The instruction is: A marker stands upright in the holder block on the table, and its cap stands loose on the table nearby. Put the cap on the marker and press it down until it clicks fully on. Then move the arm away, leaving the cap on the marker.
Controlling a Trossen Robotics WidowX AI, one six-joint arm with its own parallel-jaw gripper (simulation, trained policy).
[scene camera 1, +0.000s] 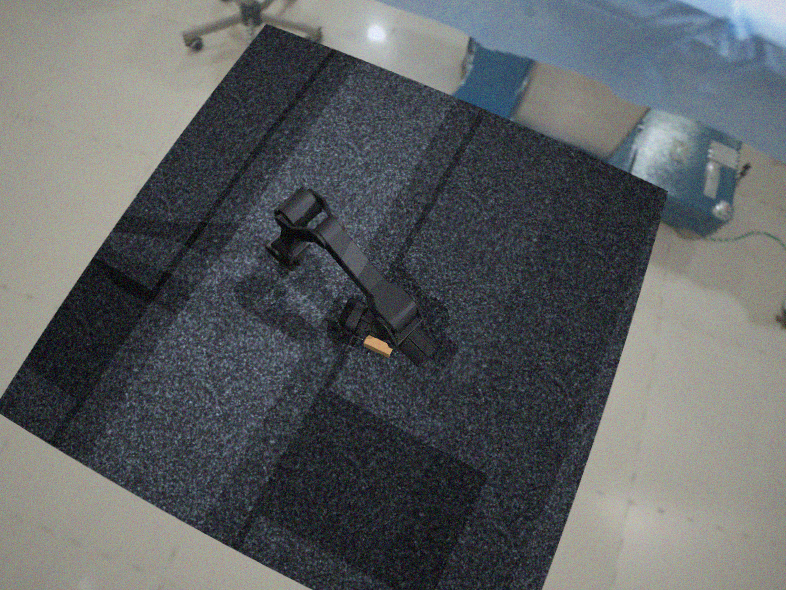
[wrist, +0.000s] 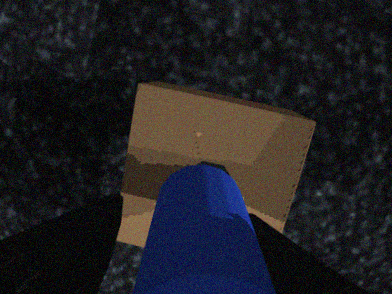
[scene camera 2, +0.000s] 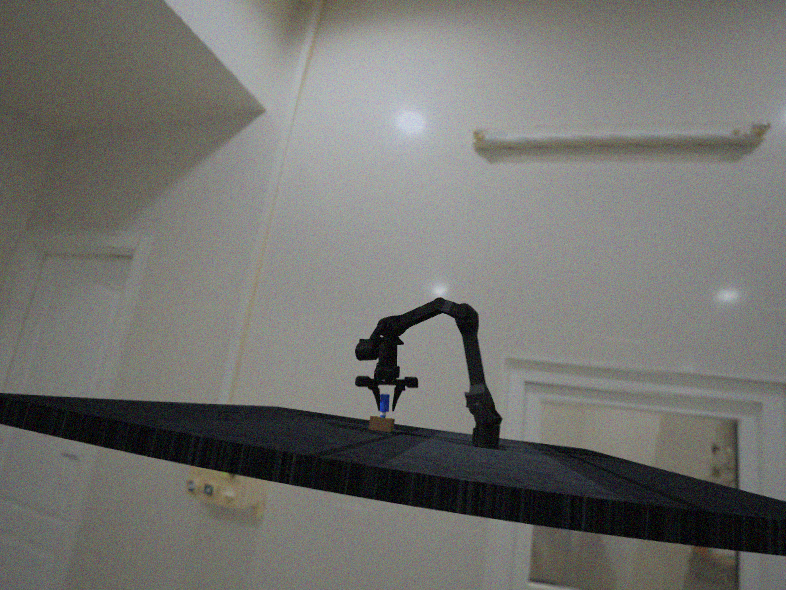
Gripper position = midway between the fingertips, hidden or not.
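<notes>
Scene camera 1 shows my gripper (scene camera 1: 379,334). Scene camera 2 shows the gripper too (scene camera 2: 386,411). In the wrist view: the gripper (wrist: 180,217) and a blue cap (wrist: 200,229).
</notes>
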